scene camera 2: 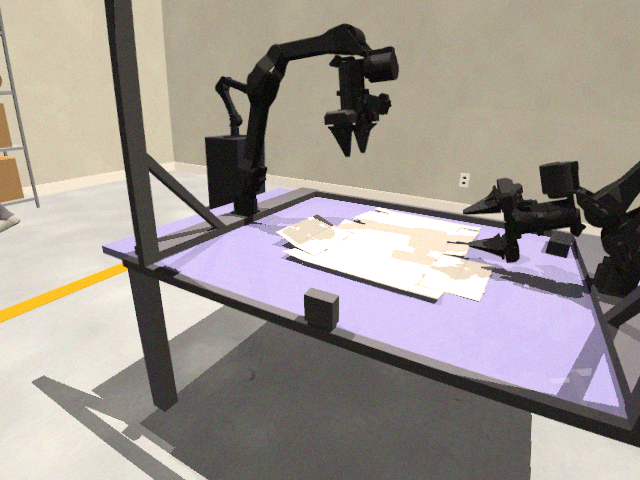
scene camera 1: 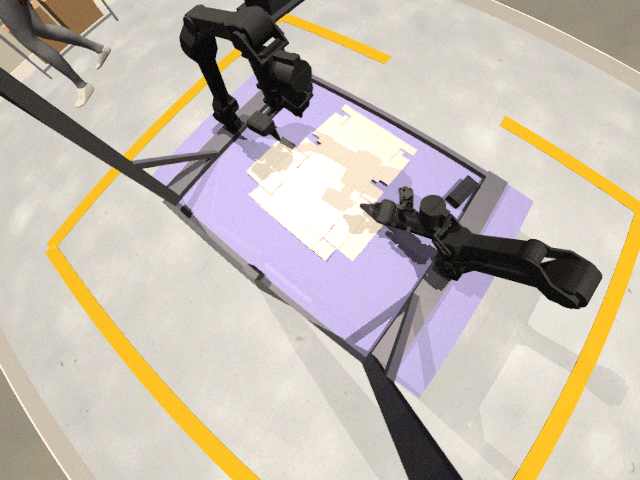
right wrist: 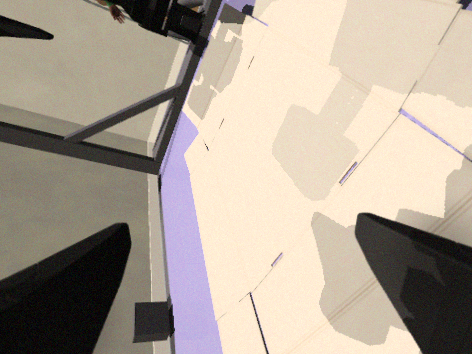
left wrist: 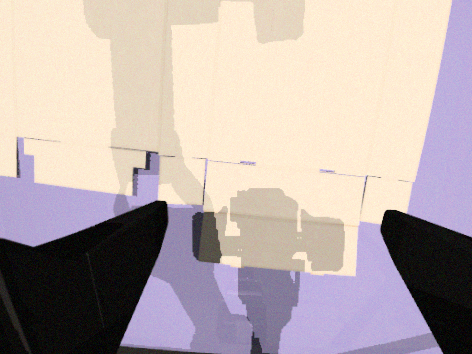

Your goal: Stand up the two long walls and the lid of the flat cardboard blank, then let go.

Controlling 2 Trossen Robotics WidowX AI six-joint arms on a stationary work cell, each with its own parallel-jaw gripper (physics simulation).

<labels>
my right gripper: scene camera 2; scene camera 1; right wrist 244,228; not seen in the left wrist view (out of frame)
same spot on my right gripper: [scene camera 1: 373,210] = [scene camera 2: 485,204]
</labels>
